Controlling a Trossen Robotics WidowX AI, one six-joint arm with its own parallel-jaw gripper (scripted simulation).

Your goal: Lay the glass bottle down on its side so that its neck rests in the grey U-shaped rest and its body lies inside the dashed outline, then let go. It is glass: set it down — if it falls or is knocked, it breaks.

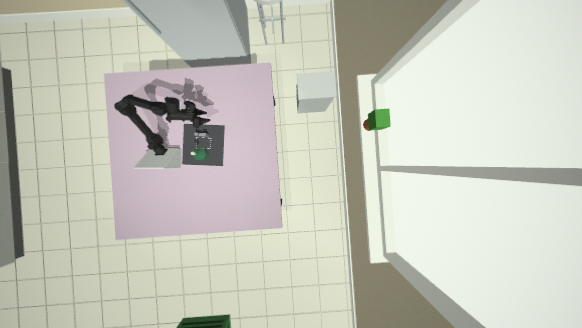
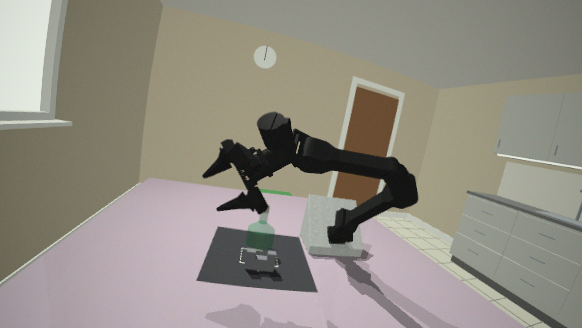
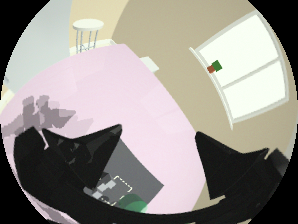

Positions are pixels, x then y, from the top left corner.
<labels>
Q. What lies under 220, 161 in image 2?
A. The gripper.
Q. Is the gripper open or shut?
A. Open.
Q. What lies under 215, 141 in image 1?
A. A dark mat.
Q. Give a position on a dark mat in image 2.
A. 221, 265
</labels>
